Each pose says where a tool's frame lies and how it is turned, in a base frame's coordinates. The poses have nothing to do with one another.
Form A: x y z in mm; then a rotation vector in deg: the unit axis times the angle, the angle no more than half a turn.
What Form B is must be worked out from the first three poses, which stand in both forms.
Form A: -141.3 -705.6 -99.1 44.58 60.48 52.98
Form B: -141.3 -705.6 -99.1 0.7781 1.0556 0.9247
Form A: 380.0 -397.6 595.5 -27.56 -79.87 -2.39
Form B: 380.0 -397.6 595.5 -0.4810 -1.3940 -0.0417
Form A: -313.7 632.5 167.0 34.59 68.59 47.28
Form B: -313.7 632.5 167.0 0.6037 1.1971 0.8252
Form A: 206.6 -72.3 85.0 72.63 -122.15 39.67
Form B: 206.6 -72.3 85.0 1.2676 -2.1319 0.6924
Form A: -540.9 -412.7 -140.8 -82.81 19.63 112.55
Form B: -540.9 -412.7 -140.8 -1.4453 0.3426 1.9644
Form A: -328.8 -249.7 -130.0 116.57 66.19 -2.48
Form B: -328.8 -249.7 -130.0 2.0345 1.1552 -0.0433
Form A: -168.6 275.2 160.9 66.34 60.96 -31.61
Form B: -168.6 275.2 160.9 1.1579 1.0640 -0.5517
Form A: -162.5 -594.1 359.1 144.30 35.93 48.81
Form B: -162.5 -594.1 359.1 2.5185 0.6271 0.8519
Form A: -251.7 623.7 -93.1 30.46 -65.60 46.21
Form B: -251.7 623.7 -93.1 0.5316 -1.1449 0.8065
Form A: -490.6 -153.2 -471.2 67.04 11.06 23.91
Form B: -490.6 -153.2 -471.2 1.1701 0.1930 0.4173
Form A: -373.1 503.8 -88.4 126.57 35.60 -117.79
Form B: -373.1 503.8 -88.4 2.2091 0.6213 -2.0558
